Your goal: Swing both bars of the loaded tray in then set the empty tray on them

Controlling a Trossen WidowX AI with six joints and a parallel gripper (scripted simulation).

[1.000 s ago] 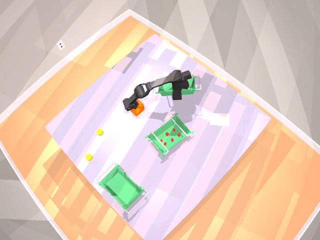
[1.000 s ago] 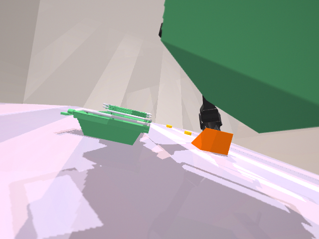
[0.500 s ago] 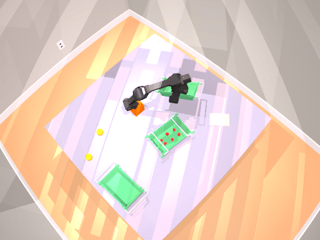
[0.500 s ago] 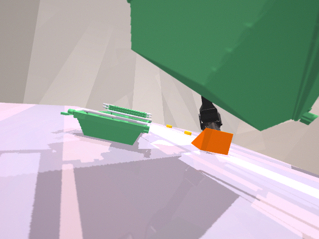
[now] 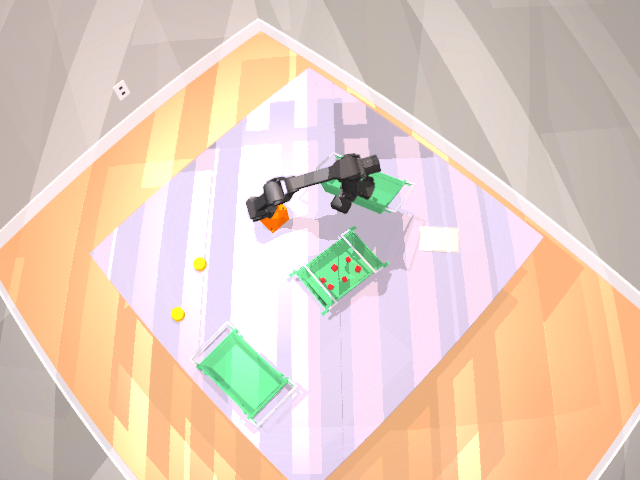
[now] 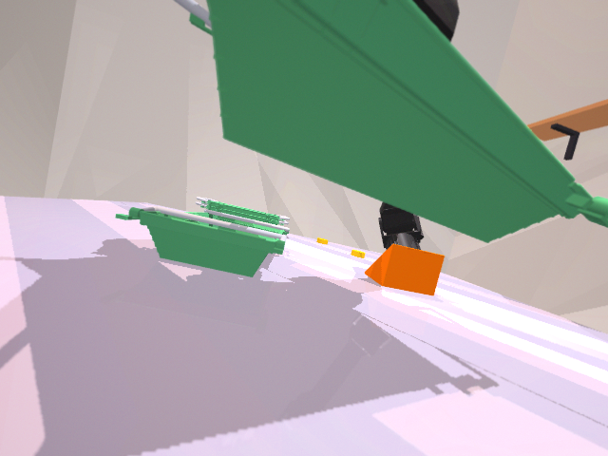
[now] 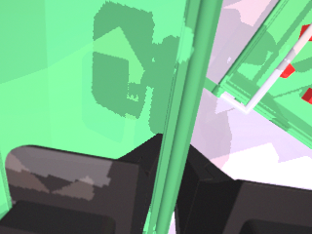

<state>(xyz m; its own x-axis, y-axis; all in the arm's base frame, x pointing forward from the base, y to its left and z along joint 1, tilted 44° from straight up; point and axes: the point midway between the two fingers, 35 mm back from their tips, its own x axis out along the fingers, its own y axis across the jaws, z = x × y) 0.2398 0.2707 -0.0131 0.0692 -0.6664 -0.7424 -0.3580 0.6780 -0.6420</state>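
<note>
Right now my gripper tip is 3 cm past the tray and 7 cm to the right of it. Round my gripper tip: pale patch (27 cm ahead, 19 cm to the left, 18 cm below).
</note>
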